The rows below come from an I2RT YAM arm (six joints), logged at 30 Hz.
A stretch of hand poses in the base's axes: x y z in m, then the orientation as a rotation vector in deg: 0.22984, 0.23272, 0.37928, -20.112, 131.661, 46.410; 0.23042, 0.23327, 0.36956, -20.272, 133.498, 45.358; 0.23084, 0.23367, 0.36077, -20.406, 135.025, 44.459; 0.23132, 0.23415, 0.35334, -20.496, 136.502, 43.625; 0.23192, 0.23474, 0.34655, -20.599, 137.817, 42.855; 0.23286, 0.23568, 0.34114, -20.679, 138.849, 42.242; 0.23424, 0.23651, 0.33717, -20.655, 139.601, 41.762; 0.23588, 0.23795, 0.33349, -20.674, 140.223, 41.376; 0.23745, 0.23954, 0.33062, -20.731, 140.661, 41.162; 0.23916, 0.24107, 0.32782, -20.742, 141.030, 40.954; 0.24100, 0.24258, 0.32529, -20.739, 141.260, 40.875; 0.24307, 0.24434, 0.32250, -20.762, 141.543, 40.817; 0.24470, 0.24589, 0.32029, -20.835, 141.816, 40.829; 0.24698, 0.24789, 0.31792, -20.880, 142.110, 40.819; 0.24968, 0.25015, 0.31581, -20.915, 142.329, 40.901; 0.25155, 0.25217, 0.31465, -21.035, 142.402, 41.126; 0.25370, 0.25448, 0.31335, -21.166, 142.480, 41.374; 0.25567, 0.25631, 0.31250, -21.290, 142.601, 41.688; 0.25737, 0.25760, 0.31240, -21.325, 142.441, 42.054; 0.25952, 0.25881, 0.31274, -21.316, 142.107, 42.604; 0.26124, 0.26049, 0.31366, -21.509, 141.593, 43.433; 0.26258, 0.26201, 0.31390, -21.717, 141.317, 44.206; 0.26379, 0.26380, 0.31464, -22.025, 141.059, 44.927; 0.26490, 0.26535, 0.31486, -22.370, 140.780, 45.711
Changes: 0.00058, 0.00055, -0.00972, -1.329, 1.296, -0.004; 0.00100, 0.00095, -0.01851, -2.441, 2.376, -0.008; 0.00148, 0.00143, -0.02594, -3.477, 3.445, -0.021; 0.00208, 0.00202, -0.03273, -4.416, 4.391, -0.020; 0.00302, 0.00296, -0.03814, -5.155, 5.136, -0.019; 0.00440, 0.00379, -0.04211, -5.691, 5.683, -0.085; 0.00604, 0.00523, -0.04579, -6.135, 6.134, -0.107; 0.00761, 0.00682, -0.04866, -6.423, 6.465, -0.073; 0.00932, 0.00835, -0.05146, -6.672, 6.740, -0.079; 0.01116, 0.00986, -0.05399, -6.793, 6.928, -0.072; 0.01323, 0.01162, -0.05678, -6.923, 7.167, -0.034; 0.01486, 0.01317, -0.05899, -7.019, 7.412, 0.060; 0.01714, 0.01517, -0.06136, -7.128, 7.672, 0.131; 0.01984, 0.01743, -0.06347, -7.153, 7.892, 0.213; 0.02171, 0.01945, -0.06463, -7.065, 8.009, 0.378; 0.02386, 0.02176, -0.06593, -6.967, 8.136, 0.558; 0.02583, 0.02359, -0.06678, -6.840, 8.323, 0.761; 0.02753, 0.02488, -0.06688, -6.570, 8.280, 0.878; 0.02968, 0.02609, -0.06654, -6.119, 8.139, 0.999; 0.03140, 0.02777, -0.06562, -5.489, 7.894, 1.324; 0.03274, 0.02929, -0.06538, -4.972, 7.852, 1.676; 0.03395, 0.03108, -0.06464, -4.521, 7.800, 2.084; 0.03506, 0.03263, -0.06442, -4.034, 7.748, 2.536
